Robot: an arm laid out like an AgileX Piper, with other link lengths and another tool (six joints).
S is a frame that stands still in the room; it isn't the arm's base.
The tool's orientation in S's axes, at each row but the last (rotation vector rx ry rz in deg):
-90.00, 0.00, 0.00
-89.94, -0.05, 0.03
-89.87, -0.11, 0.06
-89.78, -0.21, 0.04
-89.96, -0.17, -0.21
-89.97, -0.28, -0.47
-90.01, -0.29, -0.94
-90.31, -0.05, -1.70
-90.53, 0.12, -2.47
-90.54, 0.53, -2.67
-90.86, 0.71, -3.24
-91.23, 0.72, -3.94
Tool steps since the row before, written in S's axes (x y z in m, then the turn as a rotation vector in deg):
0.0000, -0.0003, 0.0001, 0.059, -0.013, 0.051
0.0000, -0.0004, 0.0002, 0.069, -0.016, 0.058
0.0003, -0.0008, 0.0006, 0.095, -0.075, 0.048
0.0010, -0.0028, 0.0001, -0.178, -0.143, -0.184
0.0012, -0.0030, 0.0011, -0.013, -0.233, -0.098
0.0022, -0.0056, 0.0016, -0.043, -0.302, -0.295
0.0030, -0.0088, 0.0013, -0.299, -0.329, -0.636
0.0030, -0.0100, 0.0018, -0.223, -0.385, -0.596
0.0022, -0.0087, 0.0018, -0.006, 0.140, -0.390
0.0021, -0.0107, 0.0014, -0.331, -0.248, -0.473
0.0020, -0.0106, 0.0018, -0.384, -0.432, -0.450
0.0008, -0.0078, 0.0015, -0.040, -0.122, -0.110
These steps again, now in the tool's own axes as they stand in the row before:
0.0000, -0.0001, -0.0003, 0.059, -0.051, -0.013
0.0000, -0.0002, -0.0004, 0.069, -0.058, -0.016
0.0003, -0.0006, -0.0008, 0.095, -0.048, -0.075
0.0010, -0.0001, -0.0028, -0.179, 0.183, -0.143
0.0012, -0.0011, -0.0030, -0.013, 0.098, -0.233
0.0022, -0.0016, -0.0056, -0.045, 0.294, -0.302
0.0031, -0.0013, -0.0088, -0.305, 0.632, -0.331
0.0032, -0.0017, -0.0100, -0.227, 0.594, -0.386
0.0025, -0.0017, -0.0086, -0.020, 0.388, 0.143
0.0025, -0.0012, -0.0106, -0.333, 0.468, -0.255
0.0025, -0.0016, -0.0105, -0.377, 0.446, -0.442
0.0013, -0.0013, -0.0078, -0.038, 0.111, -0.122

